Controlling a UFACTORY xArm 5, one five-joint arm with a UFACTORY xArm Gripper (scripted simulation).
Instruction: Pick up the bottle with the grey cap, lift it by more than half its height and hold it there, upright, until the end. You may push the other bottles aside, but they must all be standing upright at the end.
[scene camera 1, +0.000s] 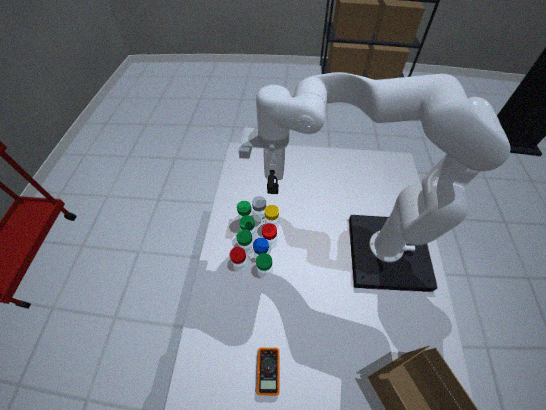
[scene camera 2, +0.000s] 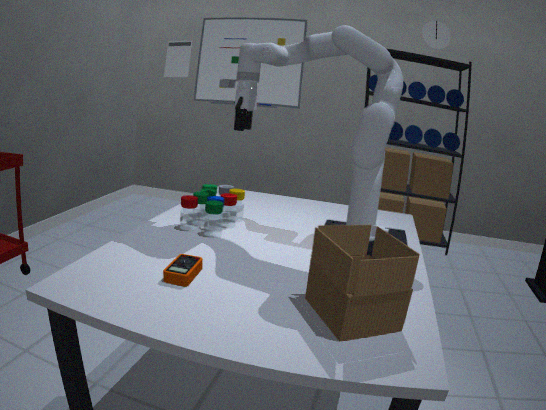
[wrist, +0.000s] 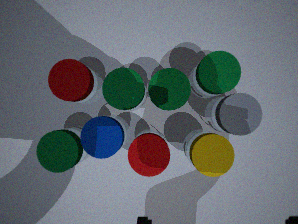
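Note:
In the pictures, the gripper, a cardboard box, a yellow-capped bottle, a blue-capped bottle. In scene camera 1 too, the gripper.

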